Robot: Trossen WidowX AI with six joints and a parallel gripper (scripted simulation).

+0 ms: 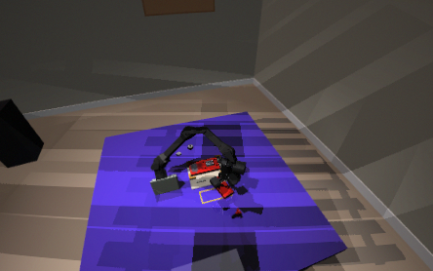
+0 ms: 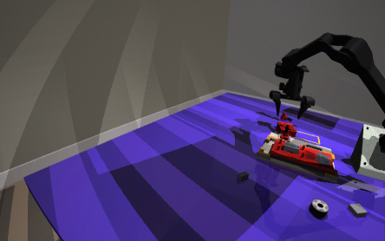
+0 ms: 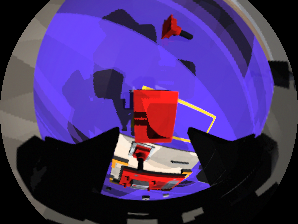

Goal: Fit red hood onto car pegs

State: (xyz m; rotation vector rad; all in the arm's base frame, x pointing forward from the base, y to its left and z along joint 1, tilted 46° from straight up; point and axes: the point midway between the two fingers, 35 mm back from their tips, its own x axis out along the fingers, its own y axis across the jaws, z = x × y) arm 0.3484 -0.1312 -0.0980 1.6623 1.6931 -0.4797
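The hood is 50 mm below my gripper tip. Round my gripper tip: jig 50 mm behind, 200 mm to the left, 50 mm below.
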